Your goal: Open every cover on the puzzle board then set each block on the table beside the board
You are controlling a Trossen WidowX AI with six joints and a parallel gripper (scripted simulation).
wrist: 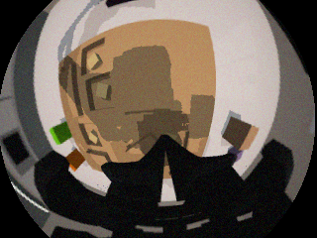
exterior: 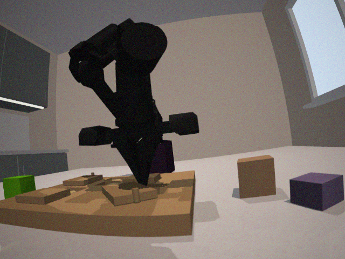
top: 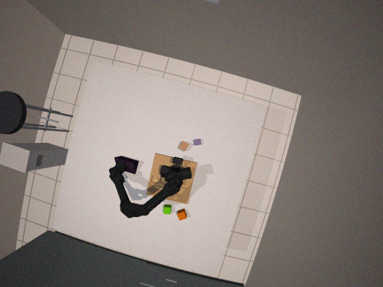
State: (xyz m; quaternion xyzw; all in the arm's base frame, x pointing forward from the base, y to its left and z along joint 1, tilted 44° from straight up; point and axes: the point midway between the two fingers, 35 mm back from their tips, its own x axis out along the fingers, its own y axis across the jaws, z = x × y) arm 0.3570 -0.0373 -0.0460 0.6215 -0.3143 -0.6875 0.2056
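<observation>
My gripper tip is 3 cm past the tan puzzle board, 8 cm to the left of it and 1 cm above it. The rest, counted from my gripper tip: brown block: 3 cm ahead, 17 cm to the left; green block: 3 cm behind, 28 cm to the right; purple block: 12 cm ahead, 20 cm to the left, 1 cm below.
</observation>
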